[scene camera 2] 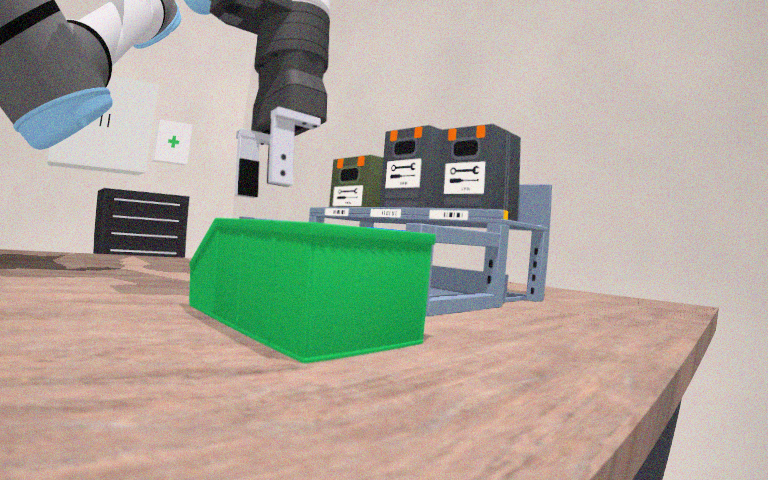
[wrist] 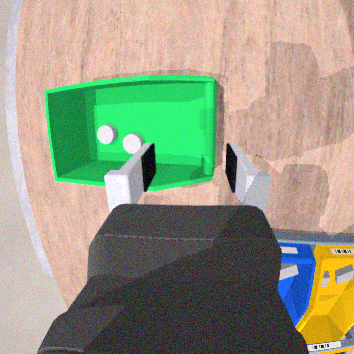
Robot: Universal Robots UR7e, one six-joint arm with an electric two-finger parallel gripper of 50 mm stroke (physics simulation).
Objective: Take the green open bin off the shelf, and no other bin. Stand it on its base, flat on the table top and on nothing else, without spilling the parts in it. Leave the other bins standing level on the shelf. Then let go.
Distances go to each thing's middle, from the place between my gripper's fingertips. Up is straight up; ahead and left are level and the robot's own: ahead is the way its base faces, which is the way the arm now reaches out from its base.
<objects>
Now: hand 70 mm to the left of the green bin [scene camera 2: 314, 292], 70 mm above it and 10 mm short of it. Also, from my hand: blue bin [wrist: 295, 291] (190 mm ahead, 140 mm to the left, 60 mm below); then case [scene camera 2: 371, 173] (270 mm to the left, 270 mm ahead, 50 mm above).
</objects>
